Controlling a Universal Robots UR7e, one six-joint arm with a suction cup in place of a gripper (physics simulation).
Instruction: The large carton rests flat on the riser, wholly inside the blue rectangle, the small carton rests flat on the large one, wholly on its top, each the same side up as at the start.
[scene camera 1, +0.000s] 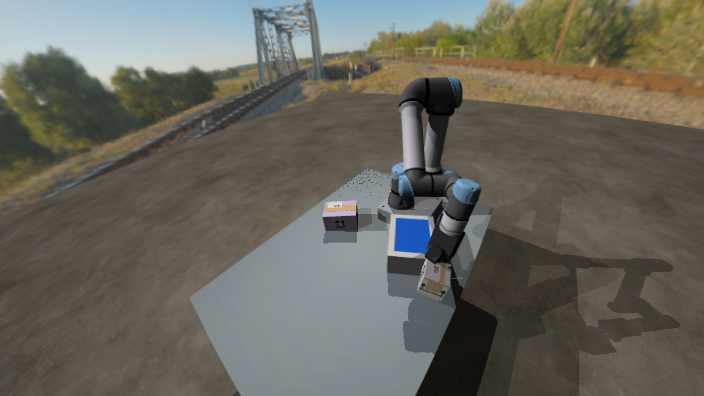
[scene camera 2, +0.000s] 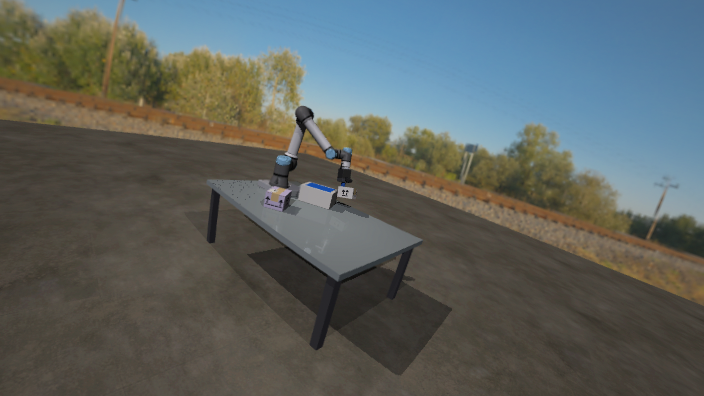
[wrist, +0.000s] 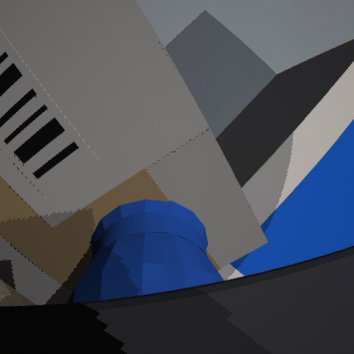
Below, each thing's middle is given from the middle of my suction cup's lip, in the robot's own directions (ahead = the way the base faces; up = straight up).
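Small carton (scene camera 1: 434, 282): my suction cup 5 cm above it, 4 cm short of it, 2 cm to the right of it. Counted from my suction cup: large carton (scene camera 1: 340, 215) 12 cm below, 4 cm ahead, 55 cm to the right; grey riser (scene camera 2: 312, 193) 11 cm below, 7 cm behind, 16 cm to the right. By their middles, of the things named here, small carton nearest to my suction cup, large carton farthest from it.
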